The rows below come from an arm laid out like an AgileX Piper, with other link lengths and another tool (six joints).
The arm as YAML. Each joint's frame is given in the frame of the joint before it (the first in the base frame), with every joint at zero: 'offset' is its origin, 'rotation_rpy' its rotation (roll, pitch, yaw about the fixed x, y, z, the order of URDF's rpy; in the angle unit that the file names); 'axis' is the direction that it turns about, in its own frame. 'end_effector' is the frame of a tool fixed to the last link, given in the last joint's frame.
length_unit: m
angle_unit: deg
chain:
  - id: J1
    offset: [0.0, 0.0, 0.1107]
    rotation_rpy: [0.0, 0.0, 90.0]
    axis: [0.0, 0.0, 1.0]
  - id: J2
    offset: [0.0, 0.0, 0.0]
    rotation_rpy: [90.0, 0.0, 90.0]
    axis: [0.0, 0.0, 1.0]
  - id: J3
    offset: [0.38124, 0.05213, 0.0]
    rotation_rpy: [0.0, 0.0, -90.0]
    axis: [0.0, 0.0, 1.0]
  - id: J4
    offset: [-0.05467, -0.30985, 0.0]
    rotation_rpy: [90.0, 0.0, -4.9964]
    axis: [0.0, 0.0, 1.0]
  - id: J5
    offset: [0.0, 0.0, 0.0]
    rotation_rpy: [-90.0, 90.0, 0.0]
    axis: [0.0, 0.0, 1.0]
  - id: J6
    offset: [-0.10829, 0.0, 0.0]
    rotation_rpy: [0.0, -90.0, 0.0]
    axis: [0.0, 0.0, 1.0]
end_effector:
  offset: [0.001, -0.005, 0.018]
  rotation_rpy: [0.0, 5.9, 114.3]
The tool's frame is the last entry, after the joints.
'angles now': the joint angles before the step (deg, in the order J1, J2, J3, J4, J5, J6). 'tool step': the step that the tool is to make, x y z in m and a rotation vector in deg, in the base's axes. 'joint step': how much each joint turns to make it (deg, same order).
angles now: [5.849, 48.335, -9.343, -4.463, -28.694, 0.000]
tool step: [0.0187, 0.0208, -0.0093, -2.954, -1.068, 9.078]
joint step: [-0.031, 8.070, -0.003, -13.338, -9.673, 6.329]
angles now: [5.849, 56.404, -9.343, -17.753, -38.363, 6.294]
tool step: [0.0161, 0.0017, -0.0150, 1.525, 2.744, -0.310]
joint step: [0.079, 6.372, 0.001, 1.712, -3.926, -0.222]
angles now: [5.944, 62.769, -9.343, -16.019, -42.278, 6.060]
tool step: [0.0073, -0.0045, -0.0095, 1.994, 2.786, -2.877]
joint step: [0.001, 2.685, 0.000, 3.828, -0.085, -0.222]
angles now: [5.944, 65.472, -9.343, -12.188, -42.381, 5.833]
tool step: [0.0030, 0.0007, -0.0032, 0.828, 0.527, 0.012]
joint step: [-0.018, 1.336, 0.004, -0.021, -1.031, 0.737]
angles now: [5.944, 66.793, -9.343, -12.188, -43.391, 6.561]
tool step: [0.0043, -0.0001, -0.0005, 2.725, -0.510, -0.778]
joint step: [-0.015, 1.544, 0.010, 1.027, -2.633, 1.654]
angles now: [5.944, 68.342, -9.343, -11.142, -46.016, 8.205]
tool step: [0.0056, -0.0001, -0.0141, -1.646, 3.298, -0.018]
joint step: [-0.011, 3.092, -0.006, 0.231, 0.563, -1.373]
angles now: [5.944, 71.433, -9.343, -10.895, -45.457, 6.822]
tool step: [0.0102, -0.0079, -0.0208, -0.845, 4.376, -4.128]
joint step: [0.000, 5.137, -0.002, 5.805, -0.350, -3.485]
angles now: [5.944, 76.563, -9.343, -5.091, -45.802, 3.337]
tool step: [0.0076, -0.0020, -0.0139, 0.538, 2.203, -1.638]
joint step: [0.019, 4.138, -0.110, 1.982, -1.885, -0.230]
